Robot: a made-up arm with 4 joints.
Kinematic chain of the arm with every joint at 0, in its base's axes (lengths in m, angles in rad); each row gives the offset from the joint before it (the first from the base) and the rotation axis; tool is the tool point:
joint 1: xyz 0 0 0.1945 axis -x
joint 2: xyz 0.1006 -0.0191 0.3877 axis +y
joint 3: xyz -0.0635 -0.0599 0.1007 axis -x
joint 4: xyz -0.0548 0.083 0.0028 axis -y
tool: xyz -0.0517 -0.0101 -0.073
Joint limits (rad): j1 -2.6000..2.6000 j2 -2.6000..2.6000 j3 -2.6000..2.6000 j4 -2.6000..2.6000
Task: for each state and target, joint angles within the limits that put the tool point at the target. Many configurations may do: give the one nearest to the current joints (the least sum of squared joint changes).
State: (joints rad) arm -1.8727 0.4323 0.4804 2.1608
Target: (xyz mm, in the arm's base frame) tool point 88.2 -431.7 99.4
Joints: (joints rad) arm -1.7222 0.3712 0.6147 1.9708
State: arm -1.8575 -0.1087 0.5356 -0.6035
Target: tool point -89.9 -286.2 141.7
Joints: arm -1.6829 -0.7361 0.4955 -0.7915
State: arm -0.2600 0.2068 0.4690 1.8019
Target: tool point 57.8 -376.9 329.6
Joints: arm -1.0687 -0.3070 0.8980 1.7189
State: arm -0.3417 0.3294 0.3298 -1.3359
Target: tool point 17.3 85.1 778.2
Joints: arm 0.1220 0.6547 0.5725 -1.6124
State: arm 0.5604 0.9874 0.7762 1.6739
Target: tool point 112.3 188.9 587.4
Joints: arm 0.5383 1.0508 0.6648 1.8288
